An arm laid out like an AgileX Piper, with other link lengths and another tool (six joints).
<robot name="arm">
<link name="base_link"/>
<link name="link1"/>
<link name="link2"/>
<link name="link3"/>
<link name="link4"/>
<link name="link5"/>
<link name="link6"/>
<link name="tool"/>
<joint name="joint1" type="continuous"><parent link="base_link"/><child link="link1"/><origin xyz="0.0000 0.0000 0.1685"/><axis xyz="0 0 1"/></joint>
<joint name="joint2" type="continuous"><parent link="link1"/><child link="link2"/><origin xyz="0.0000 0.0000 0.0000" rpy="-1.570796 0.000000 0.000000"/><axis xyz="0 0 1"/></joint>
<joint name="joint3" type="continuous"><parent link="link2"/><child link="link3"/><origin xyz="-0.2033 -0.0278 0.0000"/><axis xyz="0 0 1"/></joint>
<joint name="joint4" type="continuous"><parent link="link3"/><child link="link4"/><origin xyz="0.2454 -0.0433 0.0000" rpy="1.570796 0.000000 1.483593"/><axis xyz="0 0 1"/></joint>
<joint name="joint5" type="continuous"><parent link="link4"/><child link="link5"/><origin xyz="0.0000 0.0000 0.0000" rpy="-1.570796 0.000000 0.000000"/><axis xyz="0 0 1"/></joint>
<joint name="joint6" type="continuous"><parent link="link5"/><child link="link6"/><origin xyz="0.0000 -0.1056 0.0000" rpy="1.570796 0.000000 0.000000"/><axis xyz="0 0 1"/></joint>
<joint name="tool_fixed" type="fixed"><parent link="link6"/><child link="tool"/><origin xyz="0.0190 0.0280 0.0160" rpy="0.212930 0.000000 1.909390"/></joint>
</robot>
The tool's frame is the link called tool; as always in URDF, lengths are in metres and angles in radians. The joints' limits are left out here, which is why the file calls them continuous.
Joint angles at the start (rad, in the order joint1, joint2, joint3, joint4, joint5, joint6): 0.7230 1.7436 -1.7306 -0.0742 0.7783 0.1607
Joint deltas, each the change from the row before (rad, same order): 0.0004 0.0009 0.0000 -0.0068 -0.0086 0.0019; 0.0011 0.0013 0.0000 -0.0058 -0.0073 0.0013; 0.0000 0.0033 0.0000 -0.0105 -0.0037 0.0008; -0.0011 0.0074 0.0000 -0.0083 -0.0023 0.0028; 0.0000 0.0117 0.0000 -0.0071 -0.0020 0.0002; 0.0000 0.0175 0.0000 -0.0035 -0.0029 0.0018; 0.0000 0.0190 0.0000 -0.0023 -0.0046 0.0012; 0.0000 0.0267 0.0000 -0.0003 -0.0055 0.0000; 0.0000 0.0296 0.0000 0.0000 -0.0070 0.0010; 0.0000 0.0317 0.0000 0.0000 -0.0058 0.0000; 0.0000 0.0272 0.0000 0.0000 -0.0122 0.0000; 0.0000 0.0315 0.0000 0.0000 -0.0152 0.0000; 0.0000 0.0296 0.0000 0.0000 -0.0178 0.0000; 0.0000 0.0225 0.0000 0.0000 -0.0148 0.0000; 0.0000 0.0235 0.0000 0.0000 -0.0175 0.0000
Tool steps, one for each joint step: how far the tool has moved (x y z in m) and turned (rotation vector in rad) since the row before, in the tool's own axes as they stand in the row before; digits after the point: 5 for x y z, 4 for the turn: -0.00001 0.00099 0.00037 -0.0089 -0.0008 -0.0032; 0.00021 0.00063 0.00053 -0.0068 -0.0006 -0.0036; -0.00097 0.00033 0.00142 -0.0037 -0.0073 -0.0056; -0.00145 -0.00018 0.00302 0.0016 -0.0082 -0.0013; -0.00132 -0.00107 0.00470 0.0065 -0.0092 -0.0040; -0.00124 -0.00184 0.00692 0.0122 -0.0081 -0.0004; -0.00114 -0.00194 0.00748 0.0125 -0.0072 -0.0005; -0.00145 -0.00304 0.01046 0.0194 -0.0087 -0.0005; -0.00153 -0.00333 0.01158 0.0208 -0.0088 0.0005; -0.00182 -0.00386 0.01240 0.0238 -0.0104 -0.0003; -0.00115 -0.00257 0.01060 0.0141 -0.0055 -0.0010; -0.00134 -0.00302 0.01224 0.0154 -0.0058 -0.0012; -0.00112 -0.00261 0.01146 0.0114 -0.0037 -0.0015; -0.00083 -0.00195 0.00869 0.0076 -0.0022 -0.0012; -0.00081 -0.00195 0.00904 0.0062 -0.0013 -0.0015
